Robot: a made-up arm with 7 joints.
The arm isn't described. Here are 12 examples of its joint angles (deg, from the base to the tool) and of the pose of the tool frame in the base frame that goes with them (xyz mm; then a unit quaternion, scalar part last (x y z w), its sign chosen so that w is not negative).
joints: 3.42 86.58 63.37 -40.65 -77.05 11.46 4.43
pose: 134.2 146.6 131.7 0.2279 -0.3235 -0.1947 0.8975
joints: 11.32 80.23 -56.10 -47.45 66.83 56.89 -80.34
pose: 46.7 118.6 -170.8 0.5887 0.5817 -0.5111 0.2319
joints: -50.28 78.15 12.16 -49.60 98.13 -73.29 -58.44
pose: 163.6 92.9 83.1 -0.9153 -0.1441 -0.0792 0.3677
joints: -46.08 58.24 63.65 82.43 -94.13 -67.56 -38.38
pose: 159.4 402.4 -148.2 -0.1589 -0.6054 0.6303 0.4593
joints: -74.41 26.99 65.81 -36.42 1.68 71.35 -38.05
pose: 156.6 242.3 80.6 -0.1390 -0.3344 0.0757 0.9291
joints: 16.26 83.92 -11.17 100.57 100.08 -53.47 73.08
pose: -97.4 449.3 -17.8 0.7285 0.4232 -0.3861 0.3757
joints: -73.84 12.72 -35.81 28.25 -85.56 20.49 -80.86
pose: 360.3 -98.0 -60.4 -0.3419 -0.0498 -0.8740 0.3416
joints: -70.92 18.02 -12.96 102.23 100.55 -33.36 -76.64
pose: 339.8 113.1 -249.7 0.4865 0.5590 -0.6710 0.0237
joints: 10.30 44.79 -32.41 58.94 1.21 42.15 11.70
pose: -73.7 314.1 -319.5 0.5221 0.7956 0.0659 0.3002
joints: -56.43 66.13 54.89 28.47 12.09 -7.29 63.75
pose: 173.9 379.6 118.7 0.0430 -0.4485 0.8181 0.3573
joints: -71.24 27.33 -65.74 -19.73 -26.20 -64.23 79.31
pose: 193.8 -91.0 -40.1 -0.5347 -0.3351 -0.2144 0.7456
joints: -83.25 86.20 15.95 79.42 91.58 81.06 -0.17
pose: 133.2 418.5 107.6 0.2420 0.5511 0.7869 0.1361
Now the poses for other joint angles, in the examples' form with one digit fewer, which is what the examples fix.
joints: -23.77 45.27 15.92 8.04 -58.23 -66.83 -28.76
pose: 238 260 -71 0.087 -0.646 -0.048 0.757
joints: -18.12 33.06 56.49 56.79 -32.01 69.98 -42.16
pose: 106 318 -293 -0.665 0.343 0.073 0.659
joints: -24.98 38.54 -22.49 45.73 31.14 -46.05 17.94
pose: 227 192 -290 0.492 -0.089 -0.248 0.830
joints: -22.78 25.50 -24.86 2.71 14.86 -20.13 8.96
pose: 246 39 -212 0.287 -0.218 -0.226 0.905
